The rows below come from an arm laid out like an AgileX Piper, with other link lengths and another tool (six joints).
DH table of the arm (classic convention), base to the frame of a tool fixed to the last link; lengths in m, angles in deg. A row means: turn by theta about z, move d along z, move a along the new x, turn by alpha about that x. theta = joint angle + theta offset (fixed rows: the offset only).
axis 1: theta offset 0  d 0.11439  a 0  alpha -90
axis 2: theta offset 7.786  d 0  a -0.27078  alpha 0
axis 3: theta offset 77.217  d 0  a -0.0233  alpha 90
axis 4: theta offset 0  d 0.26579  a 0  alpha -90
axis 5: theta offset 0  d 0  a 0  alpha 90
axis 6: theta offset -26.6  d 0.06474  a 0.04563  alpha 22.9
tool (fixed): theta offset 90  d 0.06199  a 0  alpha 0
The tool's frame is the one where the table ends.
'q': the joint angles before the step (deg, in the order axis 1, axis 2, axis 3, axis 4, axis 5, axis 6). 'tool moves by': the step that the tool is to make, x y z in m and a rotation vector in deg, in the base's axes. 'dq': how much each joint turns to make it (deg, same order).
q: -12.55, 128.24, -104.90, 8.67, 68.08, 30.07
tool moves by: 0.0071, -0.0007, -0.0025, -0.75, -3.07, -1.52
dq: 0.00, 0.05, 0.02, 0.00, -3.41, 1.05
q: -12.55, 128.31, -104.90, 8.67, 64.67, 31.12
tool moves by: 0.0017, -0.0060, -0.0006, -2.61, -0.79, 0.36
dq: 0.00, -0.01, 0.03, -2.48, -1.39, 0.26
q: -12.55, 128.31, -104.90, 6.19, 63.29, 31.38
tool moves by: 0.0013, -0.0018, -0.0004, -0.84, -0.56, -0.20
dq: 0.00, 0.02, -0.01, -0.77, -0.78, 0.37
